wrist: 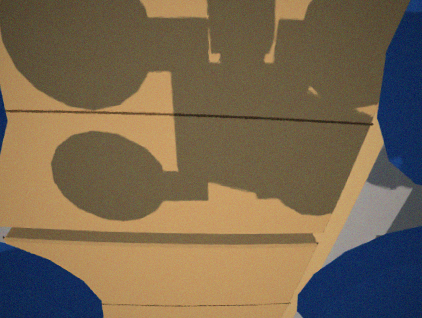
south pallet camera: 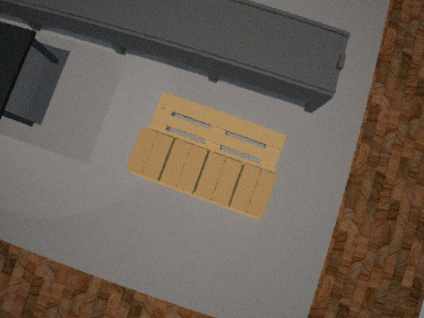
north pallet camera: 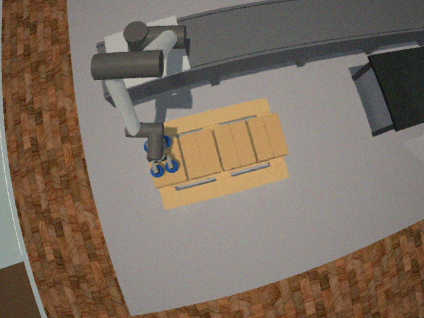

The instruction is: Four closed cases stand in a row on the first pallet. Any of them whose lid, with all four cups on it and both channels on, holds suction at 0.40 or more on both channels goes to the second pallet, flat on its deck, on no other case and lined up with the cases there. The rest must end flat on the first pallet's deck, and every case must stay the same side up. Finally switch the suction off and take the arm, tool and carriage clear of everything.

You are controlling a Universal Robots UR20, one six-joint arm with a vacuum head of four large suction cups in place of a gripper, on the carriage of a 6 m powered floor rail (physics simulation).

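Places are measured from the arm's base along level axes (x right, y back, z down), in metres.
Pixels of known places: hand, tool point: (wrist: 197,219).
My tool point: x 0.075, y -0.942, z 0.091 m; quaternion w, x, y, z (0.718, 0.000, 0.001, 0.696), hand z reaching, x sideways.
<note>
Behind a point stands the place of what it marks.
In the north view four closed tan cases (north pallet camera: 172,179) @(x 0.046, y -1.135, z 0.211 m) (north pallet camera: 207,157) @(x -0.288, y -1.036, z 0.211 m) (north pallet camera: 225,150) @(x -0.451, y -1.019, z 0.211 m) (north pallet camera: 275,135) @(x -0.909, y -1.009, z 0.211 m) stand side by side in a row, flat on the first pallet (north pallet camera: 225,191) @(x -0.366, y -1.352, z 0.427 m). My vacuum gripper (north pallet camera: 160,156) @(x 0.075, y -0.942, z 0.091 m) hangs above the leftmost case, its cups near that lid; it is open, carrying nothing. In the wrist view its blue cups (wrist: 370,280) frame a lid (wrist: 100,205) @(x -0.033, y -1.039, z 0.211 m) bearing the head's shadow, with a gap and another case (wrist: 200,275) @(x -0.156, y -0.937, z 0.211 m) below. In the south view several tan cases (south pallet camera: 145,150) @(x -5.126, y -1.162, z 0.212 m) stand in a row along the front of the second pallet (south pallet camera: 220,121) @(x -5.631, y -0.689, z 0.427 m).
The long grey rail bed (north pallet camera: 300,25) (south pallet camera: 225,40) runs behind both pallets. The arm's pale carriage (north pallet camera: 177,62) @(x -0.256, y -0.208, z 0.000 m) is at its left end in the north view. A dark table-like block (north pallet camera: 405,90) (south pallet camera: 12,65) stands between the pallets.
</note>
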